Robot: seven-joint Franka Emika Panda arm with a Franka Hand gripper.
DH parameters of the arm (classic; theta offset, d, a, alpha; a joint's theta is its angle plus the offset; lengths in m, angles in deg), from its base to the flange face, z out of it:
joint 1: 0 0.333 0 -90
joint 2: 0 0 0 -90
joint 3: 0 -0.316 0.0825 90
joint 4: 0 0 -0.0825 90
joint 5: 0 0.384 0 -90
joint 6: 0 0 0.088 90
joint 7: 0 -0.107 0 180
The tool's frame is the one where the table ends.
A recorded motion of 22 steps. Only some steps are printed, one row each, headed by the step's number.
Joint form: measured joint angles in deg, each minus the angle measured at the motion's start. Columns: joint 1, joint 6, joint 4, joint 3, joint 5, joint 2, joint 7.
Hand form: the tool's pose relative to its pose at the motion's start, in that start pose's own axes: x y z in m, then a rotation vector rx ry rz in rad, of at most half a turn. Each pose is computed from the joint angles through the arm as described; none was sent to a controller.
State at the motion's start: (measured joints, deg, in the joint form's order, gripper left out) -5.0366 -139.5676 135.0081 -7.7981 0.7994 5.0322 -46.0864
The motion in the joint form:
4: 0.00 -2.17 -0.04 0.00 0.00 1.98 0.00
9: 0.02 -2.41 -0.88 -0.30 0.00 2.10 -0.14
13: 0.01 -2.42 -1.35 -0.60 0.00 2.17 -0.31
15: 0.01 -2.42 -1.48 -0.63 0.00 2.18 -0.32
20: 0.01 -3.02 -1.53 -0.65 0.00 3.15 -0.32
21: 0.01 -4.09 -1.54 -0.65 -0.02 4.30 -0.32
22: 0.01 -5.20 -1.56 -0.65 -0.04 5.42 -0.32
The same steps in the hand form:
4: 0.0020 -0.0019 0.0138 0.0061 -0.0001 0.0008
9: 0.0037 -0.0079 0.0087 0.0189 0.0107 -0.0024
13: 0.0037 -0.0117 0.0061 0.0247 0.0149 -0.0044
15: 0.0040 -0.0125 0.0052 0.0263 0.0162 -0.0048
20: 0.0044 -0.0130 0.0126 0.0240 0.0108 -0.0047
21: 0.0051 -0.0137 0.0212 0.0249 0.0083 -0.0043
22: 0.0058 -0.0143 0.0294 0.0269 0.0068 -0.0040

